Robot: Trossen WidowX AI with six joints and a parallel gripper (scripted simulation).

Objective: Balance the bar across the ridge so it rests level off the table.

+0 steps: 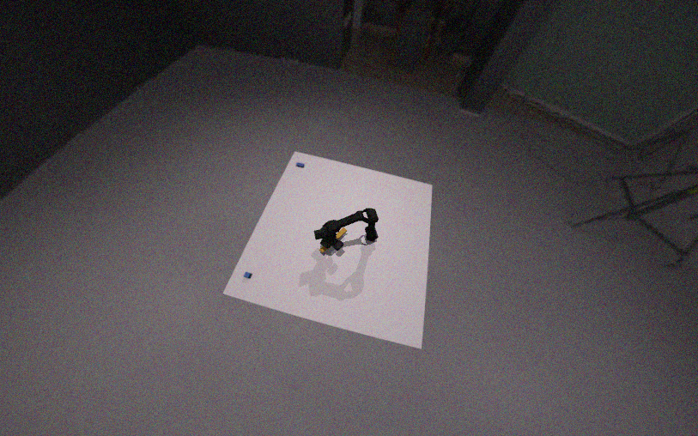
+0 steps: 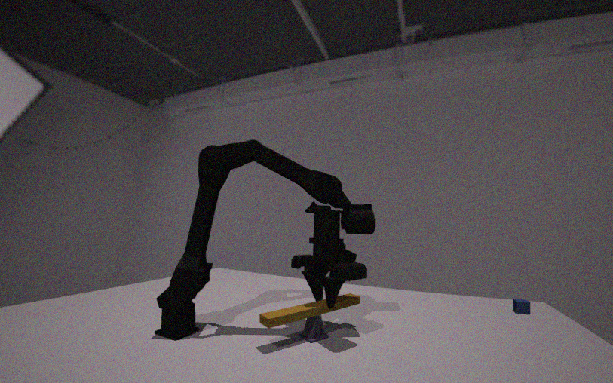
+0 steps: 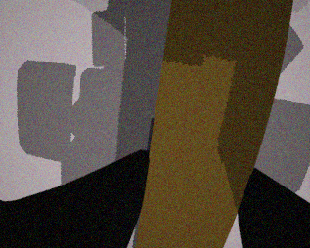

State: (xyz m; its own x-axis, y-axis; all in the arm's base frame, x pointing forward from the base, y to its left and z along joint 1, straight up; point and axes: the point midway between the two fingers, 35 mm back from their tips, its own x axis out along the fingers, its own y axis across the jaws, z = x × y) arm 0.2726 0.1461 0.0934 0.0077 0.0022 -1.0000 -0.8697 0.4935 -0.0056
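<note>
My gripper tip is now 10 mm past the yellow bar and 20 mm to the left of it.
</note>
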